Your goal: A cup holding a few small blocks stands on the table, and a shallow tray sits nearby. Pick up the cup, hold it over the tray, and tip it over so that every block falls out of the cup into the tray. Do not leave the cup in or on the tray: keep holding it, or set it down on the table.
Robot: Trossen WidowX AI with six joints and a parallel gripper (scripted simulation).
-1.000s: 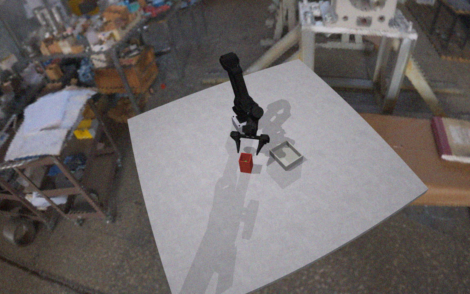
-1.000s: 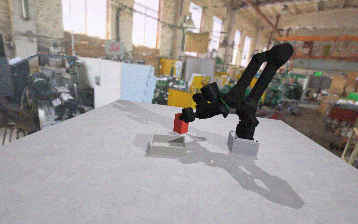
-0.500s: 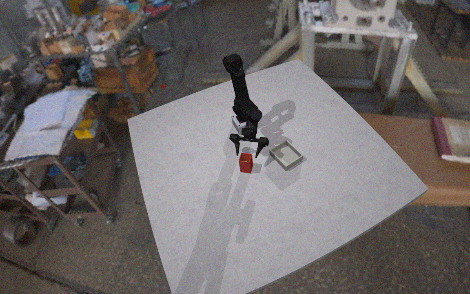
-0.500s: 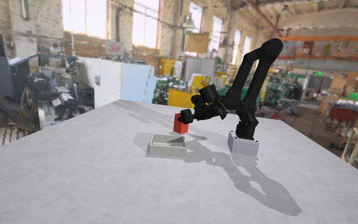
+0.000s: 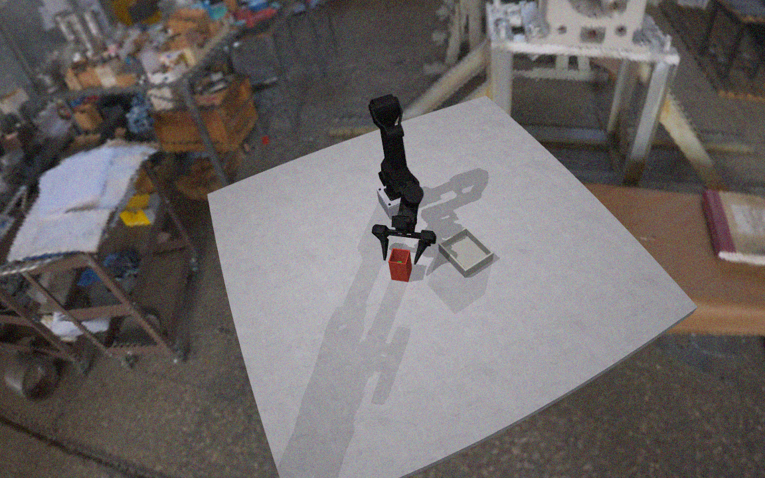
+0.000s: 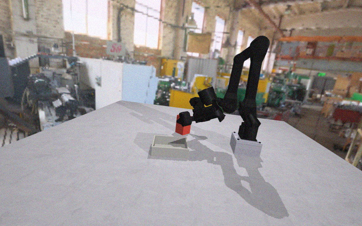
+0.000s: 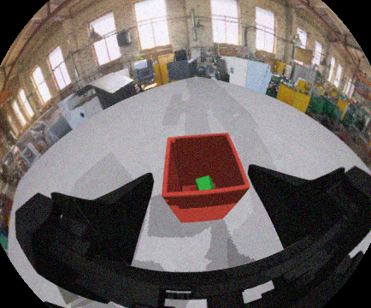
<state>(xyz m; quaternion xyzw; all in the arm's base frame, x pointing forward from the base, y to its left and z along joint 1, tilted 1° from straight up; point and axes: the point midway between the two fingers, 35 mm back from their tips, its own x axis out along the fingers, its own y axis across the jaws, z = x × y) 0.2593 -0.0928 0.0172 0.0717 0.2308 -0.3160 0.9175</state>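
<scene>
Now: the green block 2 cm below my gripper tip. Also, from my gripper tip: red square cup: 4 cm below; then red block: 3 cm below.
</scene>
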